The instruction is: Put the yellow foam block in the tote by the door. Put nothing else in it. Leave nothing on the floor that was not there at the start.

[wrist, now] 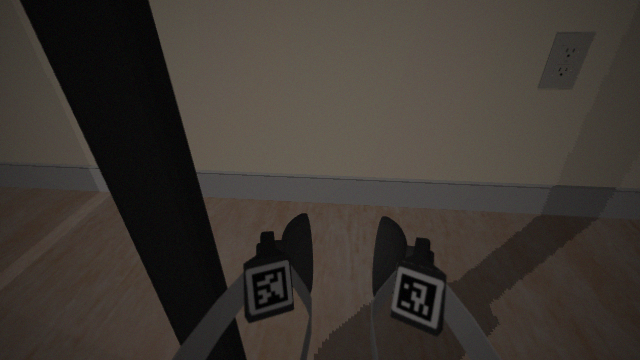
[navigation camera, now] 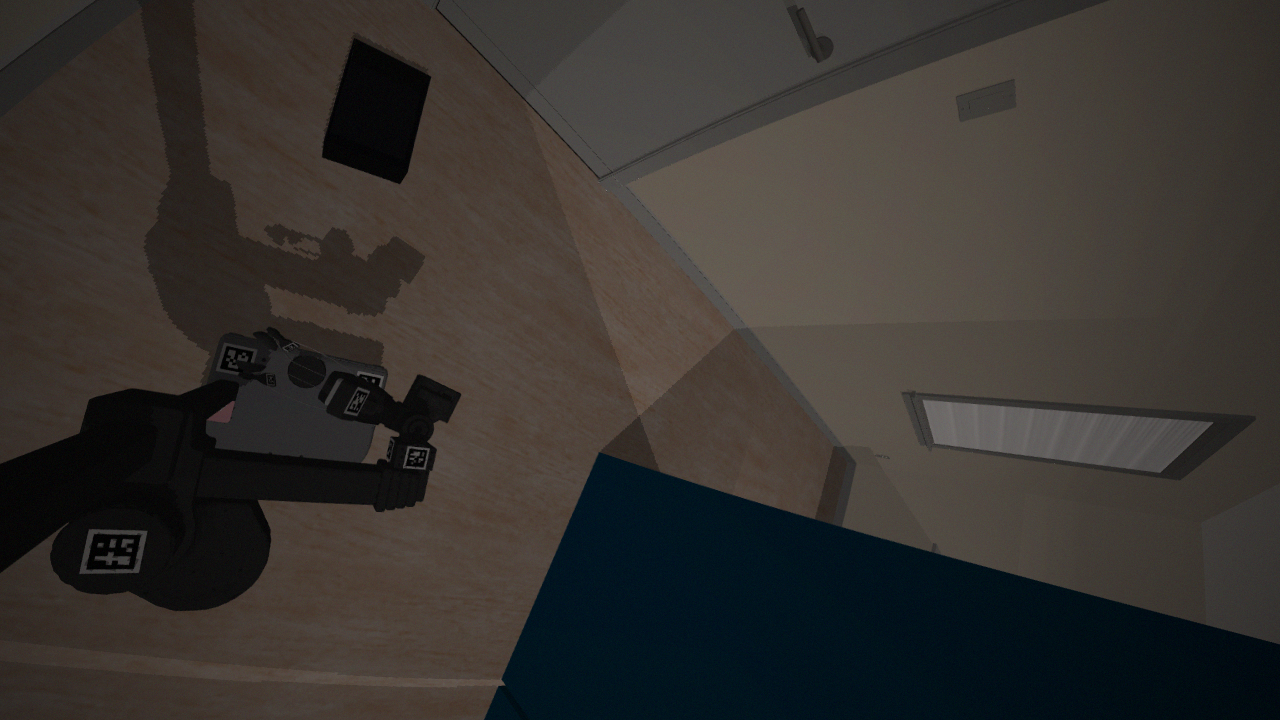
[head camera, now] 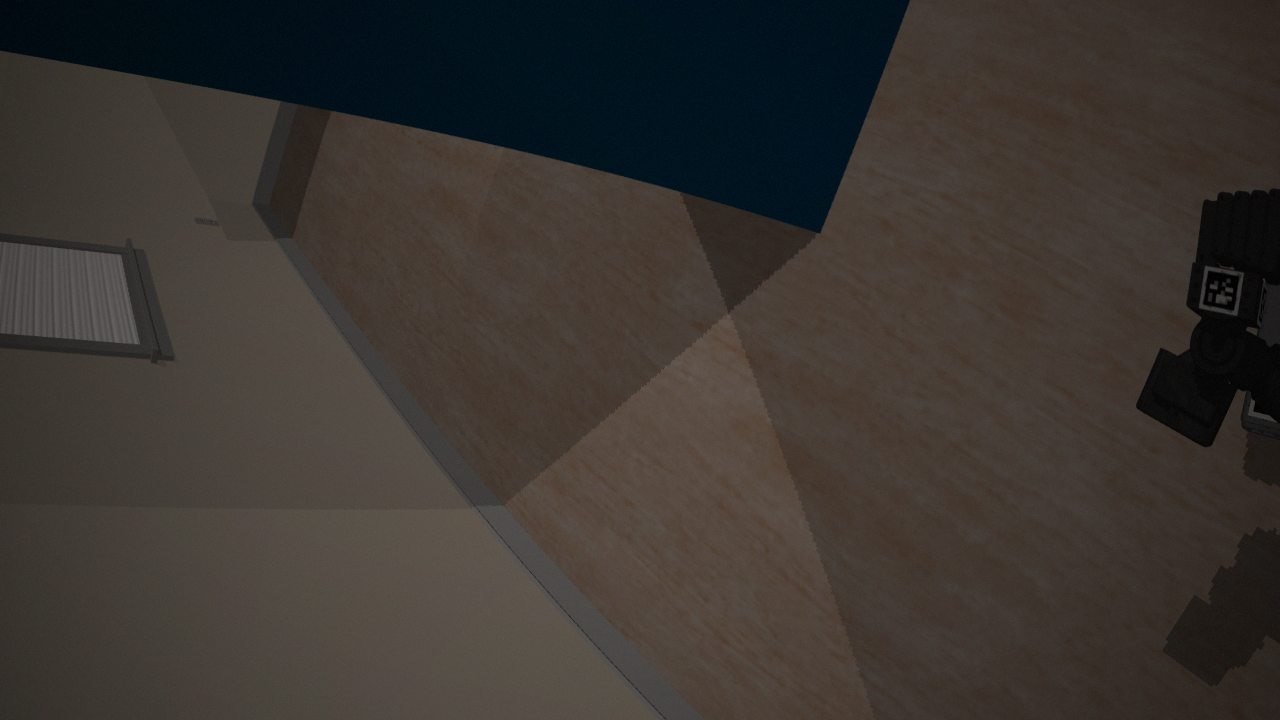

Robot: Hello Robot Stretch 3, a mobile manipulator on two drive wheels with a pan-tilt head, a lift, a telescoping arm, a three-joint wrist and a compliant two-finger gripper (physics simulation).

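Frame: origin at the robot's base, x down, y ahead, z right, level; millimetres.
Where they show: gripper, fingertip midpoint: (wrist: 343, 241) (navigation camera: 246, 347); robot's base at its link origin: (navigation camera: 307, 369).
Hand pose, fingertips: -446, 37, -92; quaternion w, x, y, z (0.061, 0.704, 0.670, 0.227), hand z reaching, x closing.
Things, the pixels of their centre, and the offset from my fingertips, as dx, dy, dz. "pt": a spot on its surface instead.
- black tote at the middle of its body: (navigation camera: 377, 114) +396, +668, +53
- lever handle at a spot on its surface: (navigation camera: 810, 35) pt -481, +899, +685
- outlet at the middle of its body: (wrist: 565, 61) +46, +588, -491
The yellow foam block does not show in any of the three views. A black tote (navigation camera: 374, 114) lies on the floor near the door in the navigation view; its inside is too dark to make out. My gripper (navigation camera: 261, 354) (wrist: 343, 241) is open, with floor and wall seen between its fingertips in the wrist view. It is over my own base in the navigation view, apart from the tote. In the head view part of my arm and wrist shows at the right edge, and the fingers do not show.
A large dark blue block-like body (head camera: 537, 80) (navigation camera: 805, 608) stands on the floor. The door (navigation camera: 680, 62) has a lever handle (navigation camera: 810, 35). Walls with a grey baseboard (head camera: 402, 402) (wrist: 400, 192) bound the floor. My black mast (wrist: 135, 150) crosses the wrist view at left. An outlet (wrist: 566, 61) is on the wall.
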